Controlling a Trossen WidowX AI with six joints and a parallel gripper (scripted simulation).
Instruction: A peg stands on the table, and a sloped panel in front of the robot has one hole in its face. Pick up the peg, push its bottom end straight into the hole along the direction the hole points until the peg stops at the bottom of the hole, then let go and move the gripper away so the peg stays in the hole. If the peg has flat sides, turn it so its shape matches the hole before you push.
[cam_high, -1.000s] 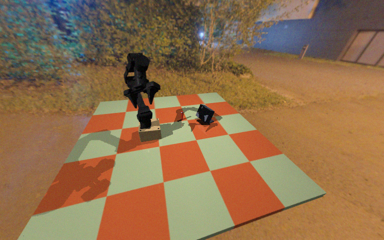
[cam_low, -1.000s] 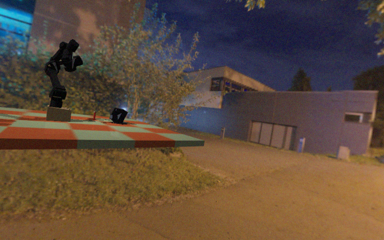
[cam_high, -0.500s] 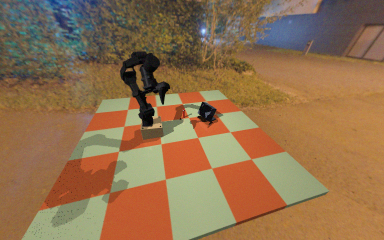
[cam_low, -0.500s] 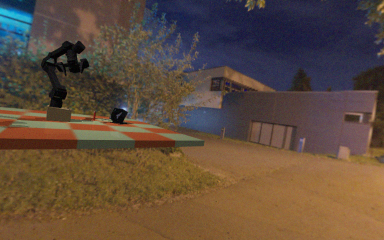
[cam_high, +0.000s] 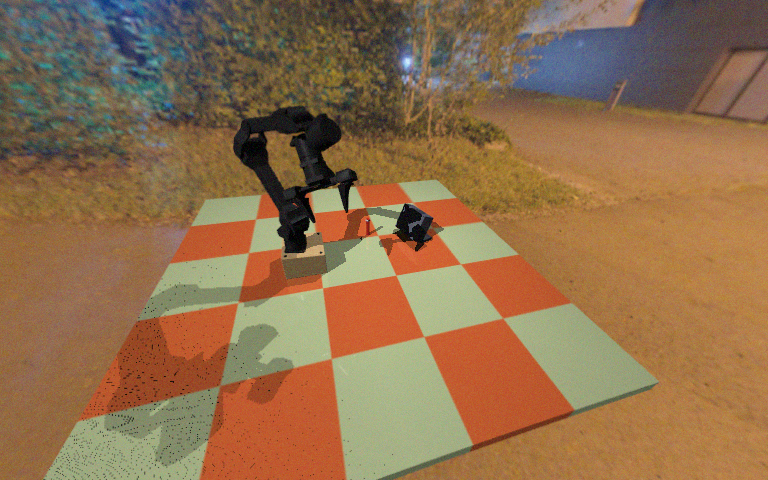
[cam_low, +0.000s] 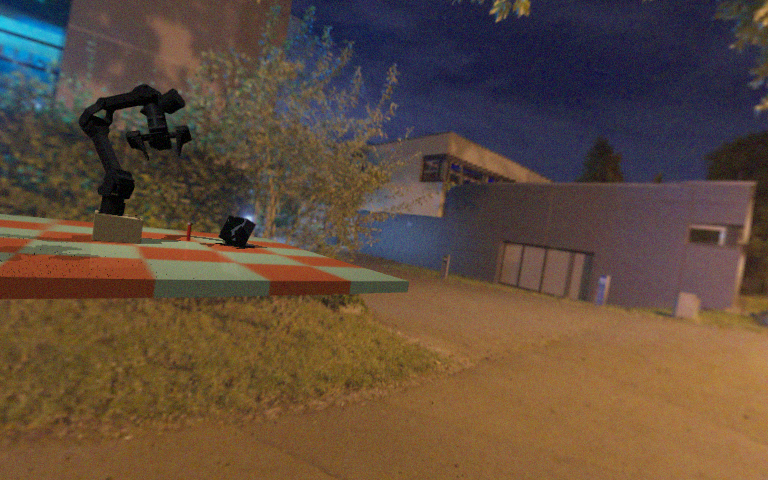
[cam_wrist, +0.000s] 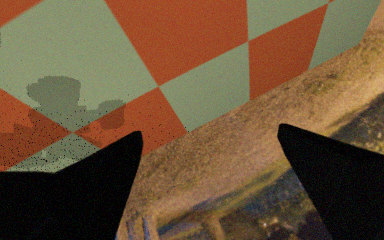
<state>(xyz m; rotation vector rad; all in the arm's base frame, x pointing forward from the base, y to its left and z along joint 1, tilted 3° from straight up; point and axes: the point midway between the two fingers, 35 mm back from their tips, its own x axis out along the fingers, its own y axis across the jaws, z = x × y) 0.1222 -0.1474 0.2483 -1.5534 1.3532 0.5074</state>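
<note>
Right now my gripper tip is 13 cm short of the peg, 35 cm to the right of it and 24 cm above it. The rest, counted from my gripper tip: dark sloped panel (32 cm ahead, 33 cm to the left, 23 cm below).
</note>
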